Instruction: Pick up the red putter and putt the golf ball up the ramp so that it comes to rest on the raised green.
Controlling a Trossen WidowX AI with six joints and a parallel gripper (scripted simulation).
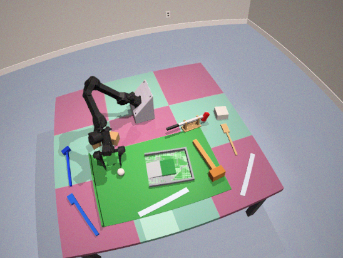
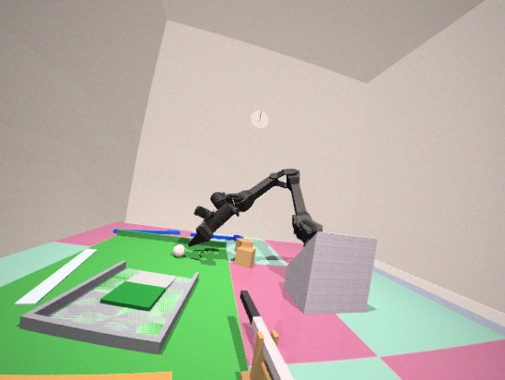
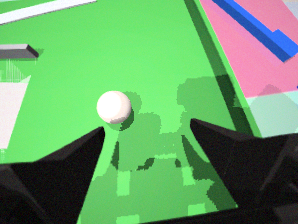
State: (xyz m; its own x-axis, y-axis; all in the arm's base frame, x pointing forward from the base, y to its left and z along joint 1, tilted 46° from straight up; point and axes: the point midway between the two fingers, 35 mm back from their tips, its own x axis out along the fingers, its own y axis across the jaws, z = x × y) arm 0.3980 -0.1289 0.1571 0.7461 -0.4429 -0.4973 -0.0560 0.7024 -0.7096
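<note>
The white golf ball is 3 cm ahead of my gripper tip, 4 cm to the left of it and 2 cm below it. Also, from my gripper tip: red putter (23 cm behind, 50 cm to the left, 1 cm above); tan spatula (11 cm behind, 73 cm to the left, 4 cm below); wooden stand (23 cm behind, 51 cm to the left, 1 cm below).
</note>
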